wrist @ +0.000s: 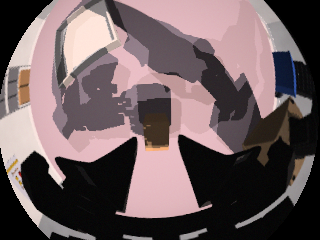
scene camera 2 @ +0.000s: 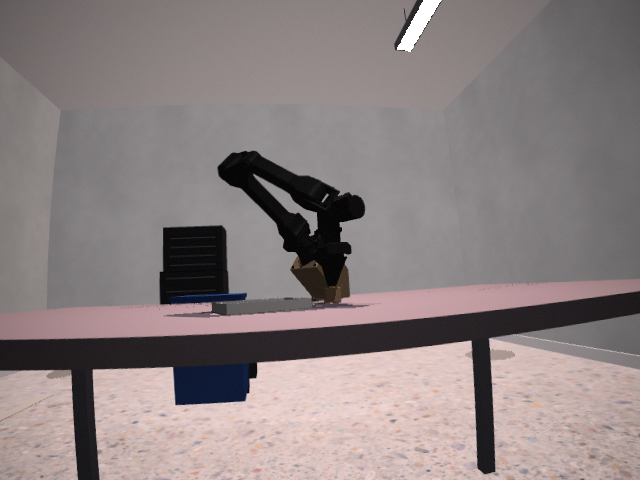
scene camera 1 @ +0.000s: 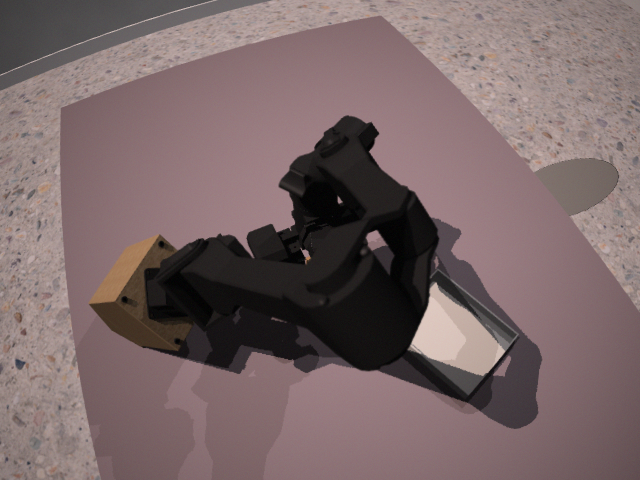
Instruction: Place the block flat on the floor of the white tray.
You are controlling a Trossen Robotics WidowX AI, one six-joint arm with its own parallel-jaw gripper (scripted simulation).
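Scene camera 1 gives me my gripper (scene camera 1: pixel 318 262) together with a white tray (scene camera 1: pixel 458 334). In scene camera 2 the tray (scene camera 2: pixel 251 306) shows again, and so does my gripper (scene camera 2: pixel 331 286). The wrist view has a brown block (wrist: pixel 156 126), and my gripper (wrist: pixel 157 139) can be seen there as well.
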